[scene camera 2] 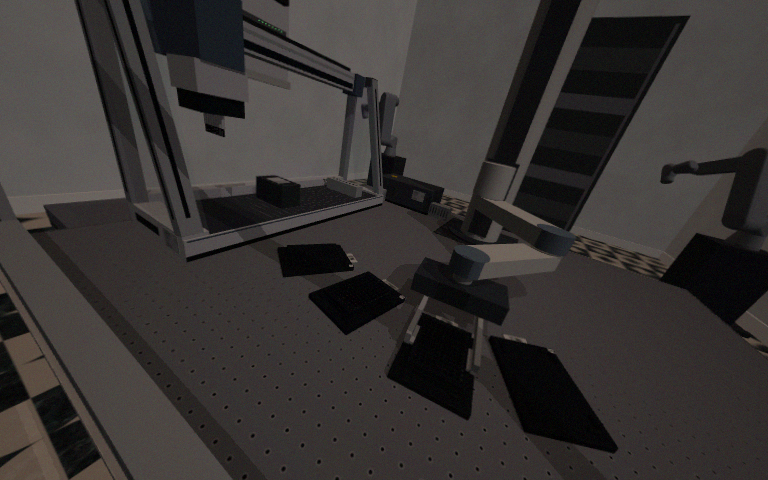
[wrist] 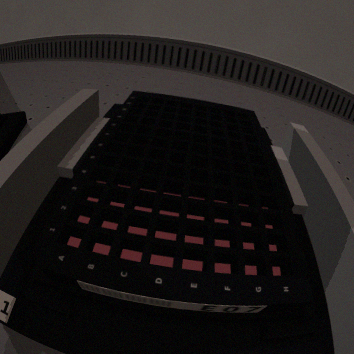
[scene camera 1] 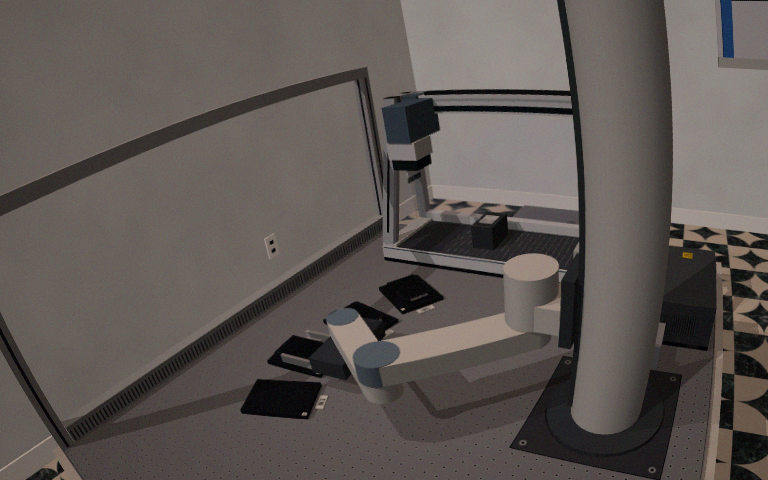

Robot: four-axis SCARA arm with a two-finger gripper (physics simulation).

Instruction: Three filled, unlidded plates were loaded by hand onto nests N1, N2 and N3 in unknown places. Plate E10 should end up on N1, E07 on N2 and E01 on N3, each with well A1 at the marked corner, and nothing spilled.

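Frame: origin at the arm's base, x down, y left, z ahead, level; millimetres.
Seen in the pictures: gripper, fingertip midpoint: (scene camera 2: pixel 439 353) (wrist: pixel 192 118) (scene camera 1: pixel 295 345); arm's base at its link origin: (scene camera 2: pixel 476 238) (scene camera 1: pixel 604 414).
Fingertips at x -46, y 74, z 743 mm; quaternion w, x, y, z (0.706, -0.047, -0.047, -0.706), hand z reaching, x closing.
Observation:
Offsets run from my fingertips to a thing's top centre. "*": to the spot under its first point.
My gripper (scene camera 1: pixel 308 348) (scene camera 2: pixel 443 349) (wrist: pixel 192 118) is shut on plate E07 {dx +3, dy -3, dz -23 mm} (wrist: pixel 172 175) (scene camera 2: pixel 438 346), one finger on each long side. The plate is level, low over or on a black nest {dx +15, dy -4, dz -24 mm} (wrist: pixel 165 332); whether they touch is unclear. Red liquid shows in its near wells. Its A1 well is at the lower left, on the same side as the nest's partly visible corner tag {* dx +21, dy +37, dz -105 mm} (wrist: pixel 6 306). A black plate seems to sit on the farthest nest {* dx +8, dy -345, dz -108 mm} (scene camera 1: pixel 410 290) (scene camera 2: pixel 316 259), and another on the nest beside it {dx +6, dy -189, dz -49 mm} (scene camera 2: pixel 357 300). Their codes and the nest numbers are unreadable.
A flat black nest {dx +15, dy +154, dz -86 mm} (scene camera 1: pixel 281 397) (scene camera 2: pixel 549 390) lies on the other side of my gripper, with no raised plate discernible. A gantry machine with a dark deck (scene camera 1: pixel 436 240) (scene camera 2: pixel 226 215) stands behind the nests. A slotted rail {* dx -14, dy +6, dz +275 mm} (scene camera 1: pixel 226 316) (wrist: pixel 170 52) runs along the wall.

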